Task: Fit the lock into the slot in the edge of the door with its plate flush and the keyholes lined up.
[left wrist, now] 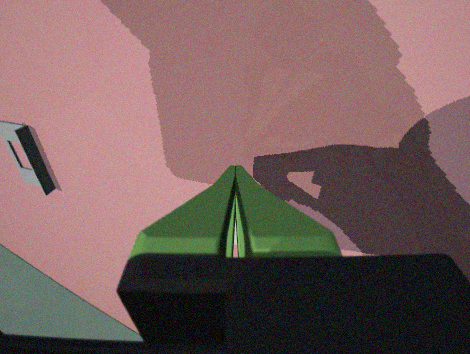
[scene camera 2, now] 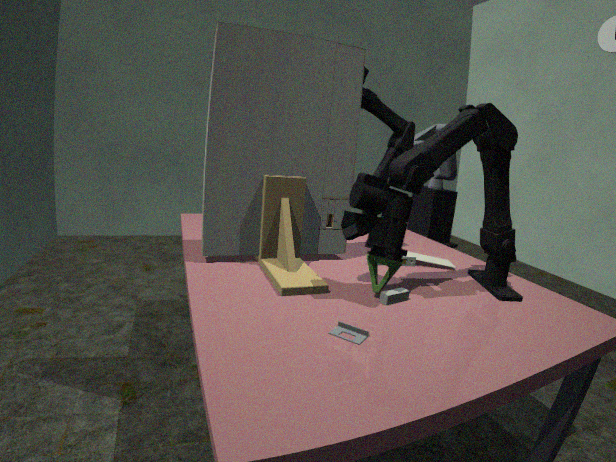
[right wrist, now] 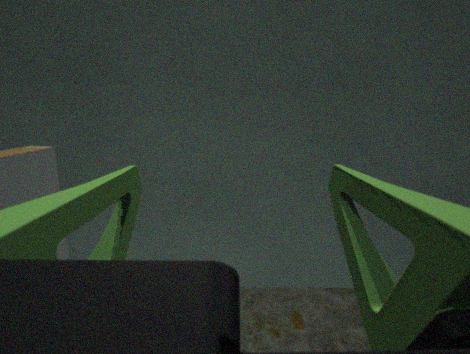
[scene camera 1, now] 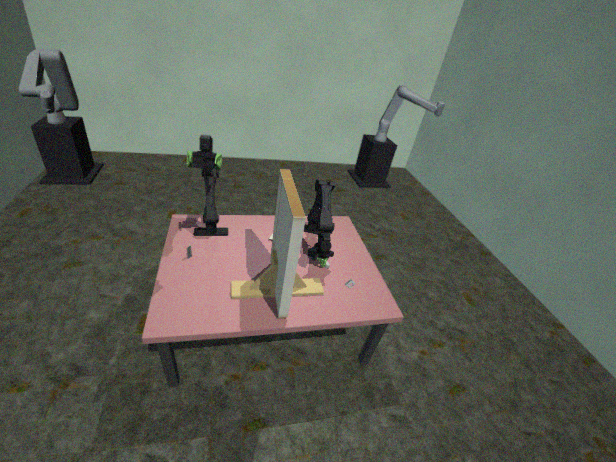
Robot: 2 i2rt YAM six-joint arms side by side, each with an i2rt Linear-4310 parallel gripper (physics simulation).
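Seen in the pictures: left gripper, fingertip midpoint: (left wrist: 235,176) (scene camera 2: 375,292) (scene camera 1: 323,266); right gripper, fingertip midpoint: (right wrist: 235,176) (scene camera 1: 202,160); left arm's base, origin of the base link: (scene camera 2: 492,286) (scene camera 1: 311,230); right arm's base, origin of the base link: (scene camera 1: 211,232).
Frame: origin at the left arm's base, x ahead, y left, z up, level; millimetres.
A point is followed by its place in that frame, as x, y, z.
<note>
A small grey block (scene camera 2: 395,296) @[308, 143, 17], apparently the lock, lies on the pink table. The upright grey door (scene camera 1: 295,265) @[745, -2, 344] (scene camera 2: 280,110) @[586, -56, 375] (right wrist: 27,175) @[692, -63, 534] has a small keyhole opening (scene camera 2: 330,220) low in its face. My left gripper (scene camera 1: 323,263) @[345, 122, 14] (scene camera 2: 377,292) @[345, 122, 14] (left wrist: 235,176) @[345, 122, 14] is shut and empty, pointing down, with its tips low over the table right beside the block. In the left wrist view the block is hidden behind the fingers. My right gripper (scene camera 1: 204,159) @[554, -462, 607] (right wrist: 235,176) @[554, -462, 607] is open and empty, raised high at the left of scene camera 1. The slot in the door's edge cannot be made out.
A yellow wooden stand (scene camera 1: 245,290) @[647, -230, 18] (scene camera 2: 295,280) @[513, 100, 18] holds the door. An angled grey plate with a rectangular hole (scene camera 1: 349,284) @[432, 278, 4] (scene camera 2: 360,337) @[397, 293, 3] (left wrist: 37,165) @[405, 270, 6] lies nearer scene camera 2. A white flat piece (scene camera 2: 435,261) @[118, -150, 11] lies behind the left gripper. A small dark piece (scene camera 1: 189,252) @[503, -592, 37] is at the table's left.
</note>
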